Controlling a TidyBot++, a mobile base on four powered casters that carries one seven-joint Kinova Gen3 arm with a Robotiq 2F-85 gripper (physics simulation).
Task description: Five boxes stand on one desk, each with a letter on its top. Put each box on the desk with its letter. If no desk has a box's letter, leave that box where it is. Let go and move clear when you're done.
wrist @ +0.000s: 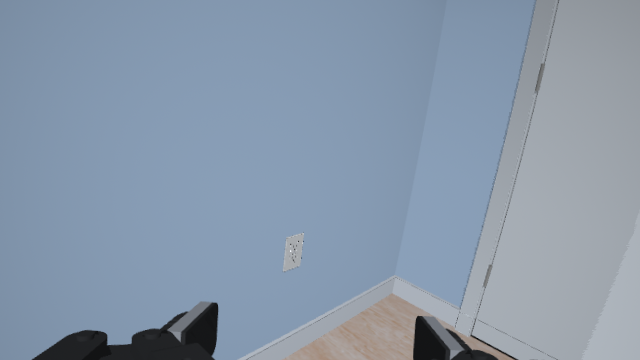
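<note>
My gripper (315, 332) is open, its two black fingers wide apart at the bottom of the wrist view, with no box between them. The wall and a strip of floor show behind the fingers. None of the boxes or desks that the task names shows in this view.
A blue wall (200, 125) with a white outlet (293, 252) fills the left and middle. It meets another wall at a corner right of the middle. A grey-white door (565, 175) with hinges stands at the right. White baseboard (330, 320) edges the wood floor (370, 332).
</note>
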